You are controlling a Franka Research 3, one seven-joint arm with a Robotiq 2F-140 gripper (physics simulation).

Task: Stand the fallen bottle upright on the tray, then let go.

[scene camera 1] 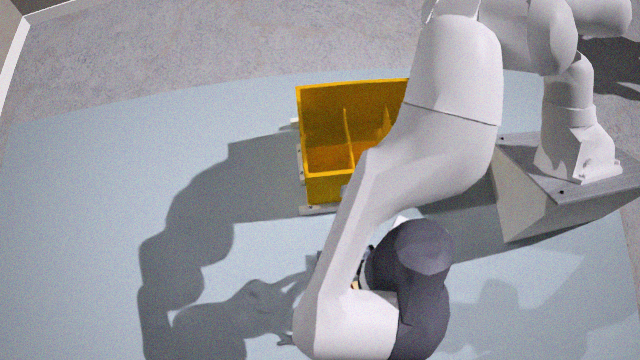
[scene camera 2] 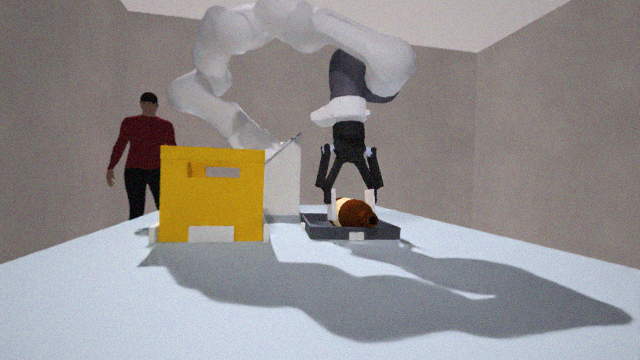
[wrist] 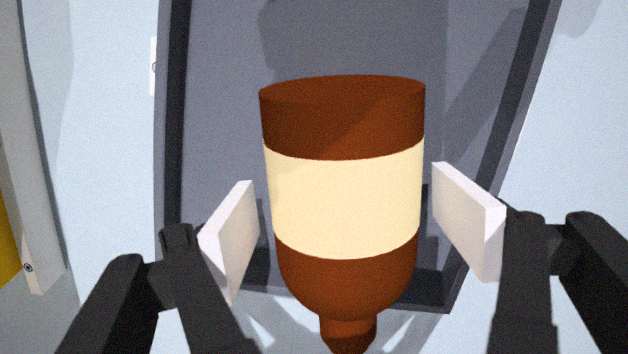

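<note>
The brown bottle point(scene camera 2: 356, 212) point(wrist: 345, 200) with a cream label lies on its side at the dark grey tray point(scene camera 2: 325, 233) point(wrist: 215, 125). Its neck points toward scene camera 2 and shows past the tray's near edge in the wrist view. My gripper point(scene camera 2: 351, 199) point(wrist: 344, 198) points down over the tray and is open. Its white fingertip pads stand on both sides of the bottle, with a gap on each side in the wrist view. In scene camera 1 the arm hides the tray and most of the gripper and bottle.
A yellow divided crate point(scene camera 1: 320, 189) point(scene camera 2: 210, 200) stands beside the tray, with light rails at its base. The arm's pedestal point(scene camera 1: 517, 205) point(scene camera 2: 284, 185) stands behind. A person point(scene camera 2: 147, 142) in a red top stands beyond the table.
</note>
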